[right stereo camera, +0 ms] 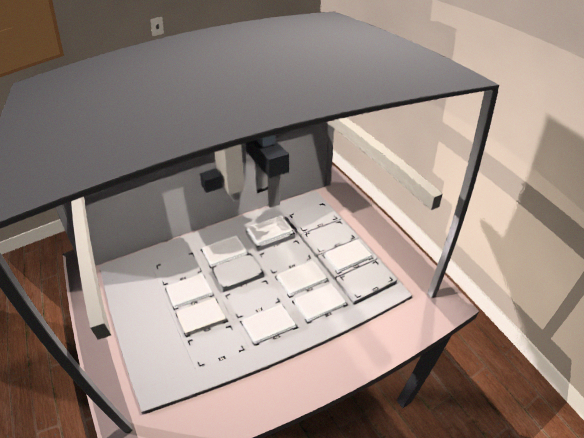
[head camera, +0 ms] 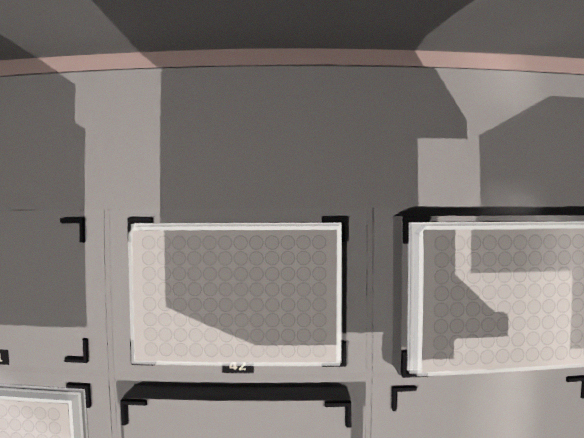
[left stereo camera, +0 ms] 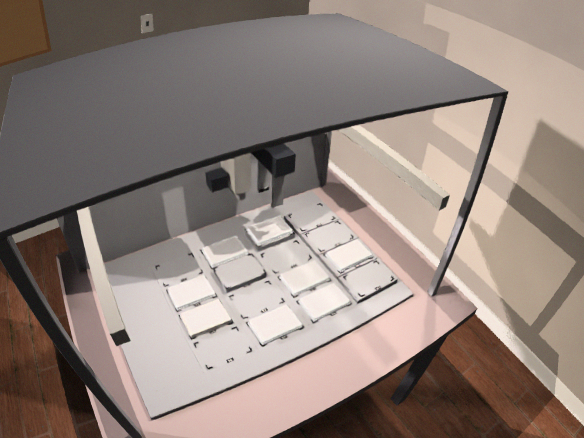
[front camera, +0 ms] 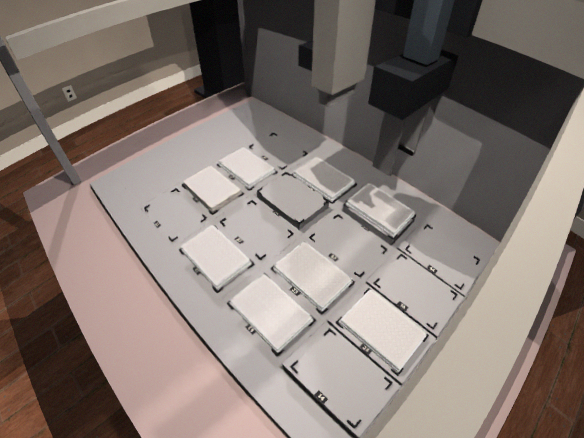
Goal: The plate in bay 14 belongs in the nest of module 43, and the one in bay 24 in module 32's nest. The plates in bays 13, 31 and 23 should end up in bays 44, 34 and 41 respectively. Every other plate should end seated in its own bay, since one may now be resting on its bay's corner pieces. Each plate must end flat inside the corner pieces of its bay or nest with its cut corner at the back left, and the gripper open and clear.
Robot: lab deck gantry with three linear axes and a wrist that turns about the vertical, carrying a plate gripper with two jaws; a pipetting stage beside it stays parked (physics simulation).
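Places are measured from the robot's base along level axes (x right, y ahead, z up), in metres.
Pixels of known places: gripper, fingertip midpoint: (right stereo camera: pixel 268 197) (left stereo camera: pixel 270 197) (front camera: pixel 394 160); robot's base, origin of the base link: (right stereo camera: pixel 200 365) (left stereo camera: pixel 208 368) (front camera: pixel 145 208).
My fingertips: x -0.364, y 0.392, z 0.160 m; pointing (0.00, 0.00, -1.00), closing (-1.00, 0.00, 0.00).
Observation:
Ahead of a thing's pixels: the offset from my fingertips to its top centre. "spot": to the spot under its first point.
A plate @(dz -0.127, dx +0.000, dy +0.000 m) (front camera: pixel 380 210) (head camera: pixel 500 300) (left stereo camera: pixel 269 232) (right stereo camera: pixel 270 230) lies on module 43, apparently level in its nest. My gripper (front camera: pixel 396 160) (left stereo camera: pixel 270 197) (right stereo camera: pixel 268 197) is open and empty, raised above and behind it. Module 32's nest @(spot: dz -0.141, dx +0.109, dy -0.160 m) (front camera: pixel 292 197) (left stereo camera: pixel 240 271) (right stereo camera: pixel 237 271) is empty. Plates stand in bay 24 @(spot: dz -0.131, dx +0.220, dy +0.168 m) (front camera: pixel 384 330), bay 13 @(spot: dz -0.146, dx +0.324, dy +0.007 m) (front camera: pixel 271 312), bay 23 @(spot: dz -0.146, dx +0.219, dy +0.006 m) (front camera: pixel 313 275) and bay 31 @(spot: dz -0.146, dx +0.110, dy -0.319 m) (front camera: pixel 247 166). Bays 14, 34, 44 and 41 hold no plate. The bay 21 plate @(dz -0.146, dx +0.214, dy -0.328 m) (front camera: pixel 212 188) (left stereo camera: pixel 206 318) shows a darker front side; whether it is seated is unclear.
One plate @(dz -0.146, dx +0.000, dy -0.164 m) (front camera: pixel 323 178) (head camera: pixel 236 295) is in bay 42 and another @(dz -0.146, dx +0.321, dy -0.164 m) (front camera: pixel 217 256) (left stereo camera: pixel 275 325) in bay 12. The parked pipetting stage (front camera: pixel 342 45) (right stereo camera: pixel 229 170) hangs left of my gripper. A grey back panel stands behind the deck.

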